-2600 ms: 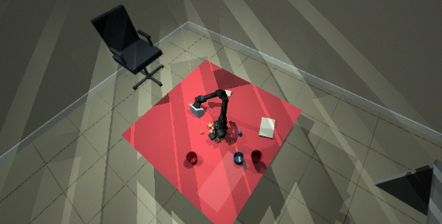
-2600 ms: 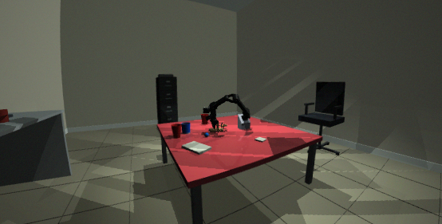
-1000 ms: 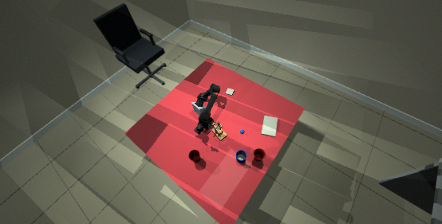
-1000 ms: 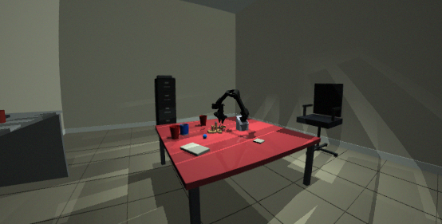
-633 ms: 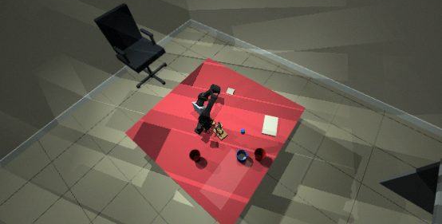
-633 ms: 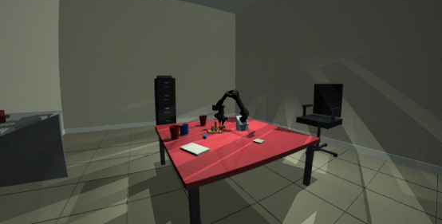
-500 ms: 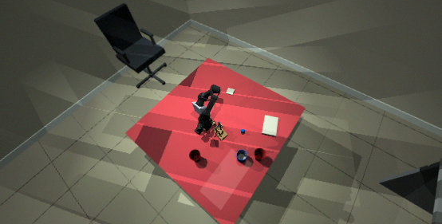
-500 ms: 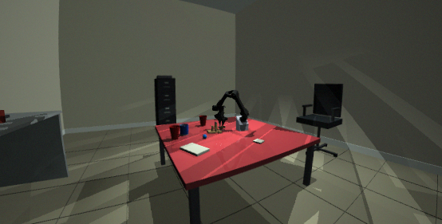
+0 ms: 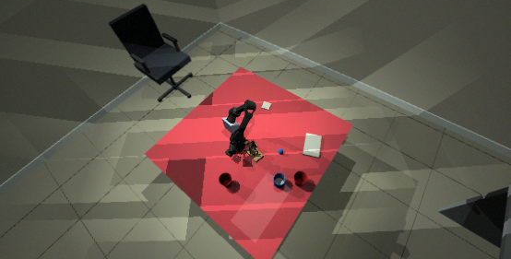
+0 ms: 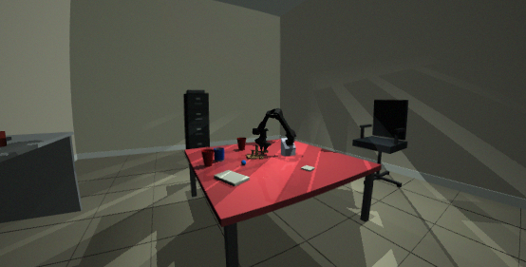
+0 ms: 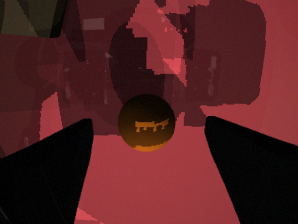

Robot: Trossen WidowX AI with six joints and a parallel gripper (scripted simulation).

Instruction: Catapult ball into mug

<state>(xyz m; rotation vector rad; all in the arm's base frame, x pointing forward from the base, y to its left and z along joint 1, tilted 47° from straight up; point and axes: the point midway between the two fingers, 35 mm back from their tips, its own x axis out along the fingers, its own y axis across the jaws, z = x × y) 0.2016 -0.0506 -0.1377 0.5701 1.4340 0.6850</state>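
Right now the orange ball is 1 cm below my gripper tip. Round my gripper tip: wooden catapult: 8 cm ahead, 11 cm to the left, 3 cm above; then blue mug: 43 cm ahead, 3 cm to the left, 1 cm above; then blue ball: 28 cm ahead, 23 cm to the left.
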